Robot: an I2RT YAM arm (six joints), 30 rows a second.
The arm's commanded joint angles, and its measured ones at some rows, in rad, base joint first. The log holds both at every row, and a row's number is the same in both.
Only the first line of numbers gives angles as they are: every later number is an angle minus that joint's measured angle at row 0.
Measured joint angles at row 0: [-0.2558 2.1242 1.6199 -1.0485 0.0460 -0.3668]
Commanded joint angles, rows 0 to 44: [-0.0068 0.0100 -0.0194 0.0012 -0.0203 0.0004]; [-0.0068 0.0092 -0.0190 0.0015 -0.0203 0.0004]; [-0.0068 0.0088 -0.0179 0.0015 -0.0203 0.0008]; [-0.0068 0.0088 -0.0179 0.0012 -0.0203 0.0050]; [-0.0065 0.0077 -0.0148 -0.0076 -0.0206 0.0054]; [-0.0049 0.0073 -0.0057 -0.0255 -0.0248 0.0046]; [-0.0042 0.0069 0.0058 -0.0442 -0.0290 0.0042]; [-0.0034 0.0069 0.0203 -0.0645 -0.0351 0.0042]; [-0.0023 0.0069 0.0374 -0.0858 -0.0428 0.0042]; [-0.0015 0.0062 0.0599 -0.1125 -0.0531 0.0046]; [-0.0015 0.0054 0.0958 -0.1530 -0.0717 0.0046]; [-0.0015 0.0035 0.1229 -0.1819 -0.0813 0.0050]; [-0.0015 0.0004 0.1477 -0.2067 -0.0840 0.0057]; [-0.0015 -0.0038 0.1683 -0.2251 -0.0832 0.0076]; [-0.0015 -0.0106 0.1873 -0.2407 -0.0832 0.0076]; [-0.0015 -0.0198 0.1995 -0.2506 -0.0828 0.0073]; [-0.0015 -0.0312 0.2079 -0.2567 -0.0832 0.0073]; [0.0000 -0.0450 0.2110 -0.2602 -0.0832 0.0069]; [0.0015 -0.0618 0.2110 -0.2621 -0.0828 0.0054]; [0.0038 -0.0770 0.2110 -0.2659 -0.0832 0.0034]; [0.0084 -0.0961 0.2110 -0.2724 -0.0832 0.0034]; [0.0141 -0.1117 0.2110 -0.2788 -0.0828 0.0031]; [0.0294 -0.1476 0.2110 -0.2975 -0.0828 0.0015]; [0.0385 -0.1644 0.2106 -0.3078 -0.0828 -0.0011]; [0.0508 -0.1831 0.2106 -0.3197 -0.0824 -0.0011]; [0.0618 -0.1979 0.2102 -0.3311 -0.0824 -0.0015]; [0.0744 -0.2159 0.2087 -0.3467 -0.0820 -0.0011]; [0.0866 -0.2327 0.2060 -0.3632 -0.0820 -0.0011]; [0.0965 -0.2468 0.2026 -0.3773 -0.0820 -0.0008]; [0.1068 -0.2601 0.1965 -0.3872 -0.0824 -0.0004]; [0.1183 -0.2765 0.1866 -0.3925 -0.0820 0.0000]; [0.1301 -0.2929 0.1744 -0.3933 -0.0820 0.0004]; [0.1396 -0.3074 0.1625 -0.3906 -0.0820 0.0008]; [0.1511 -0.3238 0.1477 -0.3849 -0.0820 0.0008]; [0.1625 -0.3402 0.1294 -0.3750 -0.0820 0.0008]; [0.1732 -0.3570 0.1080 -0.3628 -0.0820 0.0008]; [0.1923 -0.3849 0.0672 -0.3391 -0.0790 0.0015]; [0.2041 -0.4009 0.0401 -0.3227 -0.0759 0.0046]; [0.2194 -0.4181 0.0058 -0.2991 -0.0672 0.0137]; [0.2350 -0.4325 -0.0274 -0.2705 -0.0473 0.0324]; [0.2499 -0.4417 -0.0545 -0.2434 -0.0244 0.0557]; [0.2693 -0.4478 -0.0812 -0.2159 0.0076 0.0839]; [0.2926 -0.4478 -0.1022 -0.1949 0.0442 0.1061]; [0.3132 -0.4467 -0.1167 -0.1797 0.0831 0.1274]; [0.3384 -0.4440 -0.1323 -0.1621 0.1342 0.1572]
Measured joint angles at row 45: [0.2697 -0.4226 -0.0774 -0.2010 -0.0092 0.0488]
